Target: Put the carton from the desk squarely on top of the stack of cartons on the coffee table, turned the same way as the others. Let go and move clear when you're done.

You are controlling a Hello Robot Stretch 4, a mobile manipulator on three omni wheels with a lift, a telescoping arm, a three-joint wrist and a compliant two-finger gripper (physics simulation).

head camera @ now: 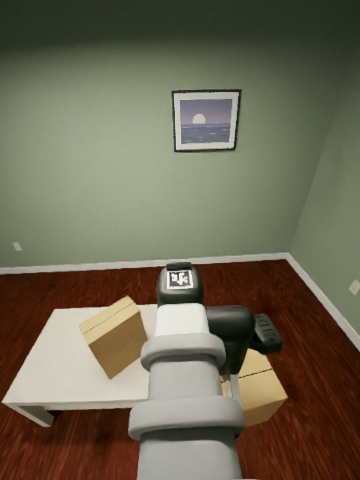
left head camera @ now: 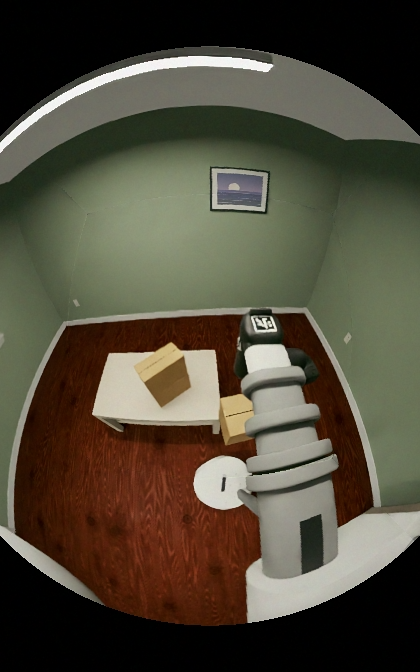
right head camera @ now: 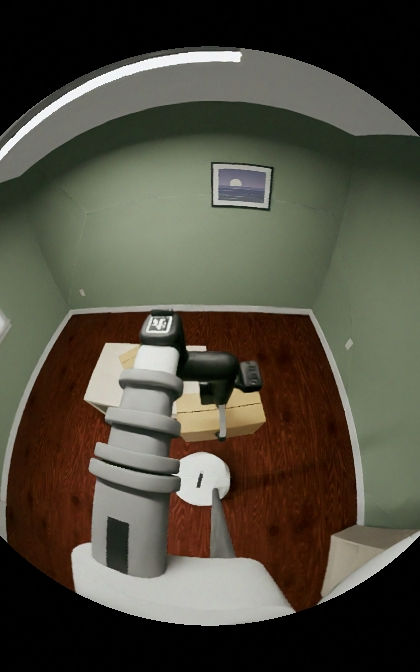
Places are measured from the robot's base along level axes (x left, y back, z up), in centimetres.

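Where they show: robot's base, origin of its link: [left head camera: 222, 481] [right head camera: 201, 477].
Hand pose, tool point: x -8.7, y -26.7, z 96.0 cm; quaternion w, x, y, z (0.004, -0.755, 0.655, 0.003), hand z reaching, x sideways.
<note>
Things, the pixels of their centre, and the offset from my tool point. "spot": a spot on its surface instead.
- white coffee table, a spot on its surface: [left head camera: 120, 390] spot: dz -53.7, dx +78.6, dy -34.8 cm
- tan carton, middle of its body: [head camera: 220, 395] [right head camera: 218, 416] [left head camera: 258, 415] dz -3.0, dx -0.3, dy +0.0 cm
A stack of tan cartons [head camera: 117, 342] [left head camera: 167, 377] stands on the white coffee table [head camera: 50, 360] [left head camera: 120, 390] [right head camera: 102, 375], turned at an angle to the table's edges. In the right head view the arm hides most of the stack. My gripper [right head camera: 221, 416] is shut on another tan carton [head camera: 261, 390] [left head camera: 234, 427] [right head camera: 245, 412] and holds it upright just off the table's right end. One finger shows against the carton's near face; the other finger is hidden. The held carton's tape line runs at a different angle from that of the stack's top. In the left head view the arm hides the gripper.
The grey telescoping arm [head camera: 185, 390] [left head camera: 287, 425] [right head camera: 145, 425] reaches forward. A round white disc [left head camera: 215, 495] [right head camera: 197, 492] is low in front of me. A pale box-shaped piece of furniture [right head camera: 350, 555] is at the lower right. Walls with white baseboards stand behind the table and at the right.
</note>
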